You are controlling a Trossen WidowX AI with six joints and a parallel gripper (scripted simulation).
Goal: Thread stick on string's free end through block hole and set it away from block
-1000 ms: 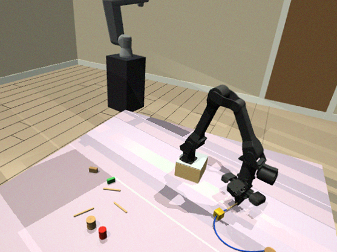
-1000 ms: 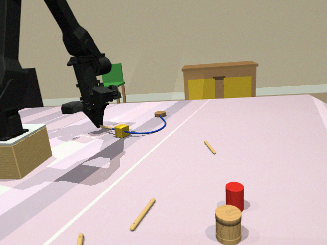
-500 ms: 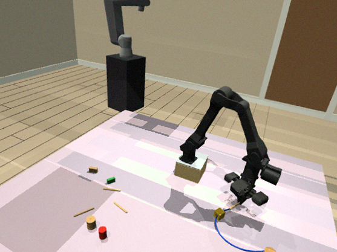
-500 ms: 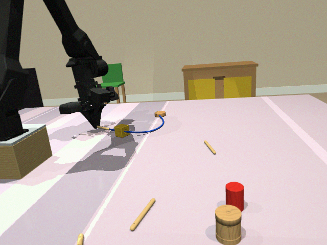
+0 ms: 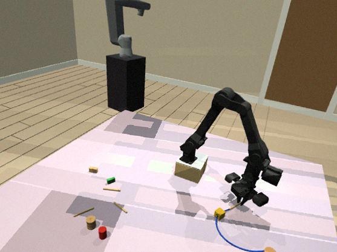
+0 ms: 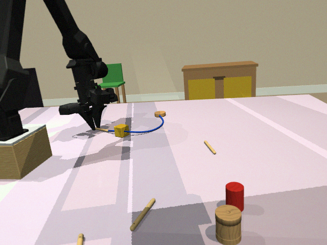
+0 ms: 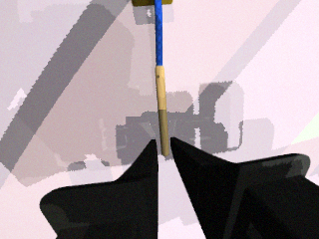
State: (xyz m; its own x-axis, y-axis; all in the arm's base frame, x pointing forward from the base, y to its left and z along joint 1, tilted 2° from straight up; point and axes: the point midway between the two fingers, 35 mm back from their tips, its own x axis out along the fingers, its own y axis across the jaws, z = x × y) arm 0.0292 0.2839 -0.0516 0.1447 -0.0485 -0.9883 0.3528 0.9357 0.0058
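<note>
Right now the thin wooden stick is 4 cm ahead of my gripper tip, 2 cm to the right of it and 1 cm above it. Round my gripper tip: red cylinder (46 cm ahead, 33 cm to the right, 2 cm above); yellow block (12 cm ahead, 4 cm to the right, 1 cm above); round wooden button (17 cm to the left, 16 cm ahead, 1 cm above).
</note>
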